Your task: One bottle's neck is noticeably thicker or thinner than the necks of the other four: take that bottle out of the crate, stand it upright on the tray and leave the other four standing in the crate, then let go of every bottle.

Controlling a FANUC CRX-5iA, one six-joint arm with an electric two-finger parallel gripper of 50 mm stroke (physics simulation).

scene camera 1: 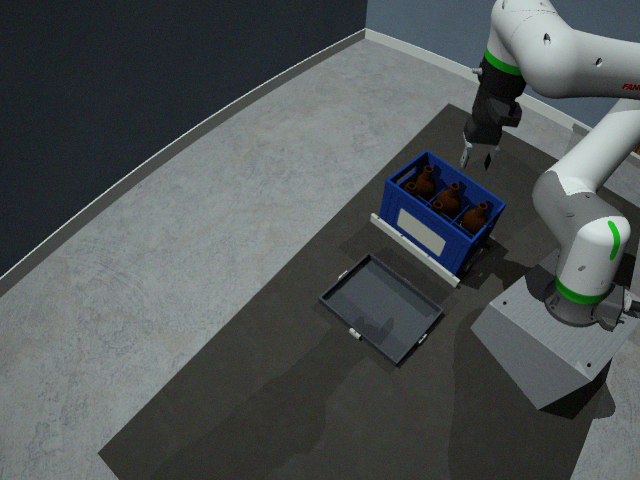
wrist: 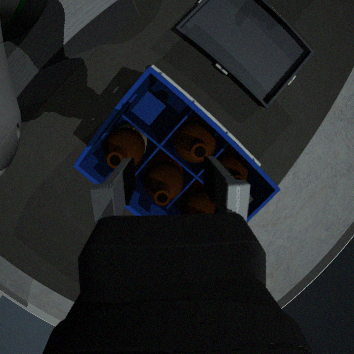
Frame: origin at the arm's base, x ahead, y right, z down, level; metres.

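Seen in the pictures: gripper, fingertip midpoint: (scene camera 1: 474, 165) (wrist: 168, 171); arm's base, link origin: (scene camera 1: 573, 302) (wrist: 10, 0).
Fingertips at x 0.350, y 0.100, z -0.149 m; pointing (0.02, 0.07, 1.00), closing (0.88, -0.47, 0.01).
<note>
Offsets run from my fingertips to a thing's top centre. "spot": to the spot under its first point.
The blue crate {dx +0.043, dy +0.052, dz +0.156 m} (scene camera 1: 454, 254) (wrist: 114, 118) holds five brown bottles, all upright. In its row away from the tray stand one bottle {dx -0.055, dy +0.074, dz +0.168 m} (scene camera 1: 474, 219) (wrist: 125, 142), a middle bottle {dx +0.036, dy +0.098, dz +0.168 m} (scene camera 1: 449, 202) (wrist: 162, 177) and an end bottle {dx +0.121, dy +0.117, dz +0.168 m} (scene camera 1: 425, 183) (wrist: 197, 200). In the row nearer the tray stand a middle bottle {dx +0.052, dy +0.006, dz +0.168 m} (scene camera 1: 437, 206) (wrist: 192, 137) and an end bottle {dx +0.136, dy +0.028, dz +0.168 m} (scene camera 1: 409, 187) (wrist: 235, 167). The sixth compartment is empty. I cannot tell which neck differs. The dark grey tray {spot: dx +0.109, dy -0.210, dz +0.326 m} (scene camera 1: 372, 289) (wrist: 240, 45) is empty. My gripper (scene camera 1: 475, 165) (wrist: 168, 171) is open and empty, above the crate's far side.
A white strip {spot: dx +0.067, dy -0.049, dz +0.310 m} (scene camera 1: 413, 249) runs along the floor between the crate and the tray. White brackets sit at the tray's sides, one bracket {spot: dx +0.087, dy -0.344, dz +0.318 m} (scene camera 1: 354, 333) at its front edge. The robot's pedestal (scene camera 1: 537, 351) stands right of the tray. The crate's walls and dividers surround the bottles.
</note>
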